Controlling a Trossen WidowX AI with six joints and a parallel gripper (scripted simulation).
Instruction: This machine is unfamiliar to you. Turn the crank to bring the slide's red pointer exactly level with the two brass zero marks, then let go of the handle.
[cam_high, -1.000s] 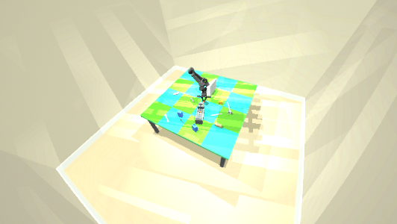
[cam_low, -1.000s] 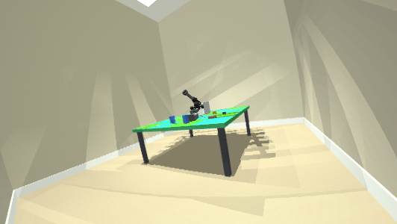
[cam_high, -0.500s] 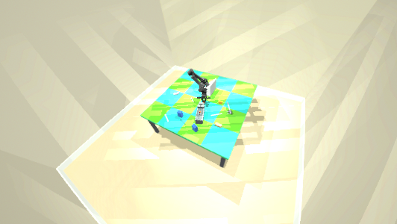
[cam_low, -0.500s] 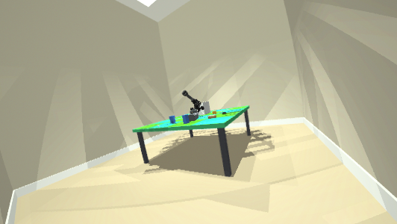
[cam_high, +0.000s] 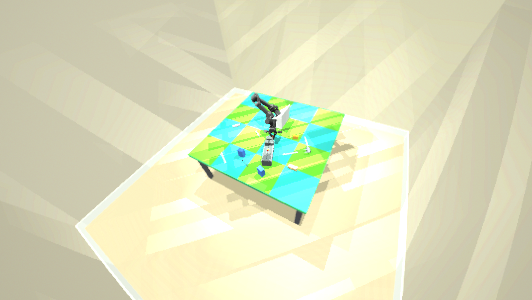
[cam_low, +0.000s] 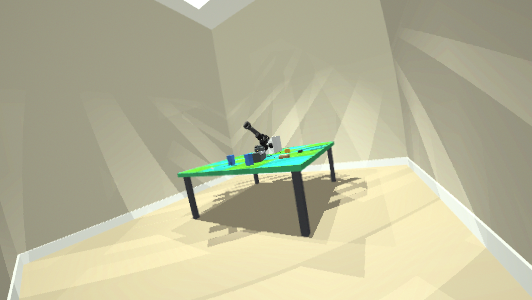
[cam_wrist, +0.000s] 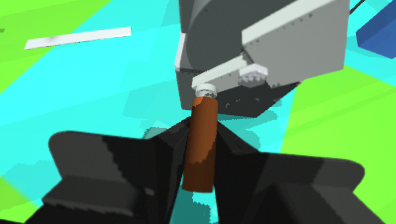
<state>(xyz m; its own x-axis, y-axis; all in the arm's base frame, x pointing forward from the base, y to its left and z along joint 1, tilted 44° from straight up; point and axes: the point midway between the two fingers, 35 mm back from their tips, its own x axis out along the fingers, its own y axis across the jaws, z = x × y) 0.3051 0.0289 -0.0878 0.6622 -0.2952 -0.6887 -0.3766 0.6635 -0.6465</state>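
Now: gripper tip 3 cm below the crank handle, 2 cm past it and 1 cm to the left of it. Also, from my gripper tip: red pointer: 16 cm ahead, 4 cm to the left, 4 cm above; orange piece: 18 cm to the left, 17 cm behind, 2 cm below; black L-shaped key: 34 cm ahead, 13 cm to the right, 3 cm below.
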